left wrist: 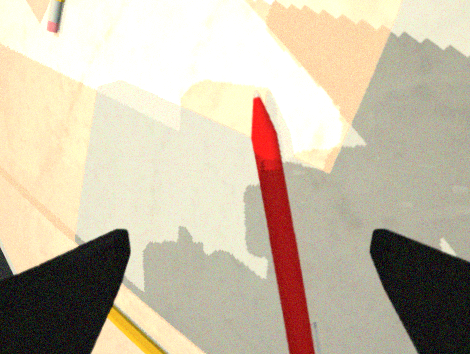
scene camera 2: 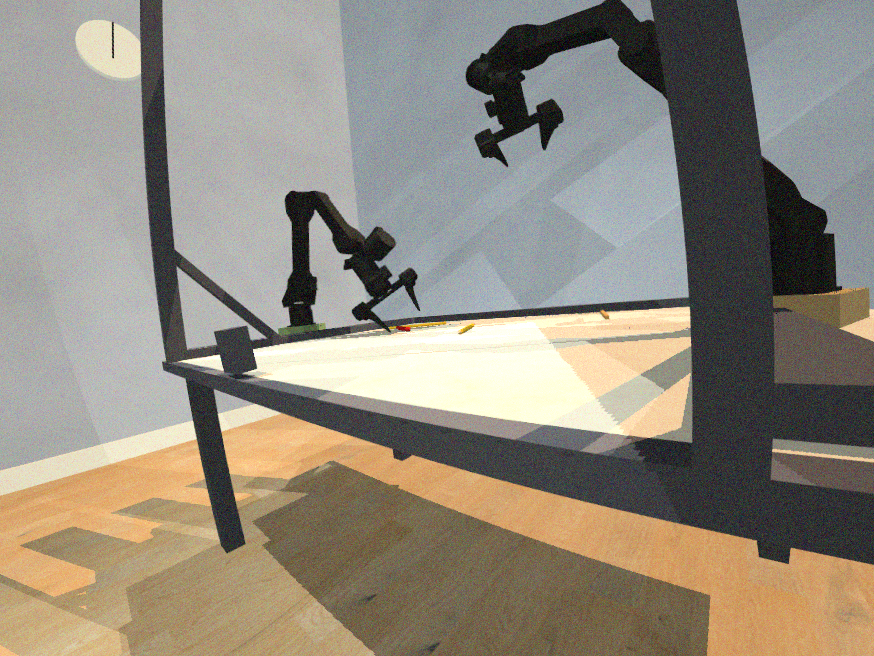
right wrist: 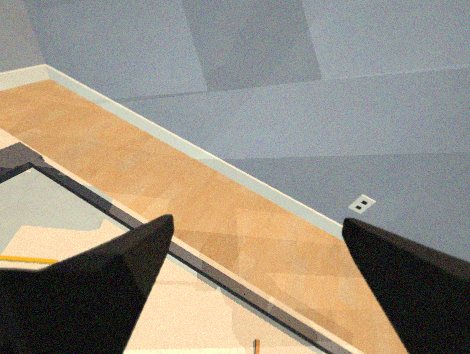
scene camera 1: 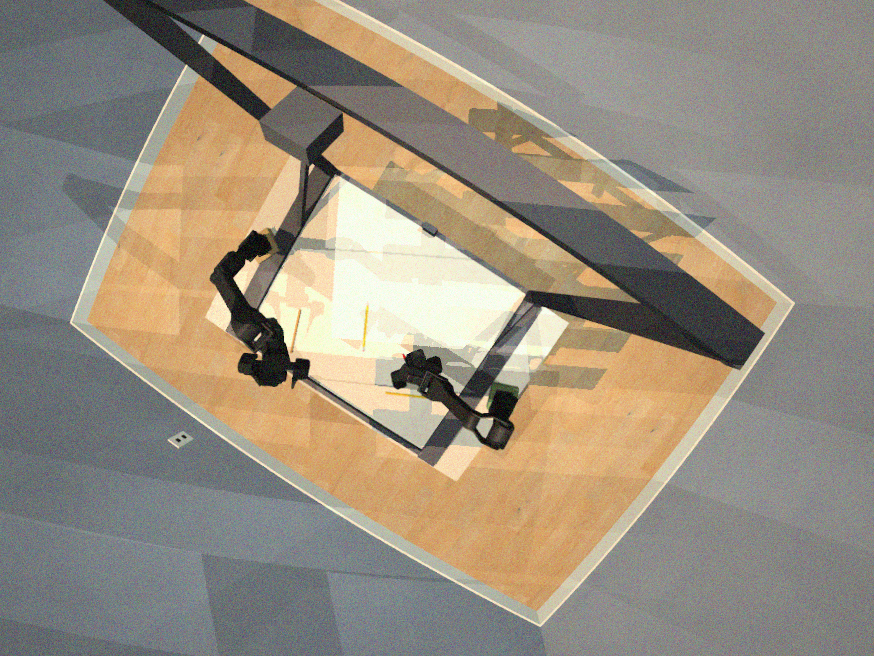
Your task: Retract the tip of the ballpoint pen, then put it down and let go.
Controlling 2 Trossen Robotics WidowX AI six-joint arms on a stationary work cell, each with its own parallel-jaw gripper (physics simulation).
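Seen in the pictures: left gripper, fingertip midpoint: (left wrist: 251,241) (scene camera 2: 405,321); right gripper, fingertip midpoint: (scene camera 2: 525,157) (right wrist: 257,224) (scene camera 1: 276,386); left arm's base at its link origin: (scene camera 2: 301,325) (scene camera 1: 503,399); right arm's base at its link origin: (scene camera 2: 797,293) (scene camera 1: 262,245).
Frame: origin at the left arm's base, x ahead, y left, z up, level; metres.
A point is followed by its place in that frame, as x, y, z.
The red ballpoint pen (scene camera 1: 404,356) {0.391, -0.074, -0.030} (scene camera 2: 403,328) {0.368, -0.052, -0.031} (left wrist: 280,220) {0.366, -0.046, -0.029} lies on the table. In the left wrist view its tapered end points up the picture with a small pale point at its end, and its other end runs out of the bottom edge. My left gripper (scene camera 2: 403,319) {0.369, -0.039, -0.015} (left wrist: 251,241) {0.369, -0.039, -0.015} is open, low over the pen, with the pen's body between and beneath the spread fingers. In scene camera 1 the left arm hides most of the pen. My right gripper (scene camera 2: 525,156) {0.700, 0.010, 0.343} (right wrist: 257,224) {0.700, 0.010, 0.343} is open and empty, high above the table's edge.
A yellow pencil (scene camera 1: 403,394) {0.367, 0.073, -0.032} (left wrist: 135,330) {0.409, 0.076, -0.034} lies close beside the pen. Another yellow pencil (scene camera 1: 365,328) {0.557, -0.146, -0.033} (scene camera 2: 465,329) {0.565, -0.190, -0.034} and an orange-brown one (scene camera 1: 296,330) {0.825, -0.081, -0.033} (scene camera 2: 604,314) {0.825, -0.112, -0.032} lie farther off. A dark post (scene camera 2: 720,247) {0.783, -0.711, 0.027} rises at the table's right in scene camera 2.
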